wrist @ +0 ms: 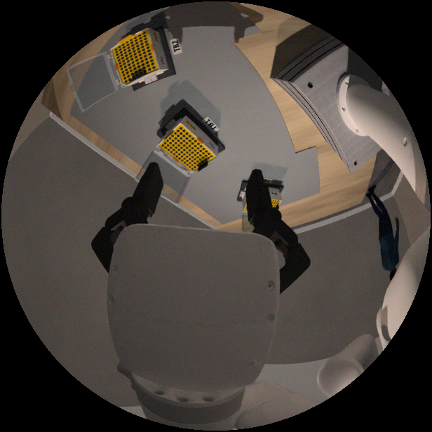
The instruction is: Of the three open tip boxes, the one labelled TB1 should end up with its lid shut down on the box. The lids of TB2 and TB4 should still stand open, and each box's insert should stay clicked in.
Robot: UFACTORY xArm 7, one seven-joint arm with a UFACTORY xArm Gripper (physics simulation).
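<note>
The TB1 box [187,146] stands in its dark holder at the centre, with its yellow insert seated. Its clear lid [167,175] stands open, hanging out toward the near table edge, partly behind the left fingertip. The TB2 box [139,58] is at the upper left, its insert seated and its clear lid [94,81] open to the left. A third box [275,203], partly hidden by the right finger, shows some yellow insert; its label cannot be read and its lid is mostly hidden. My gripper [203,174] is open and empty, its fingers apart, the left tip in front of TB1's lid.
A grey mat [240,110] lies under the boxes on the wooden table [277,107]. The grey block-like base [320,95] with the white arm [380,112] stands at the upper right. A small figure in dark clothes [387,240] shows at the right, beyond the table edge.
</note>
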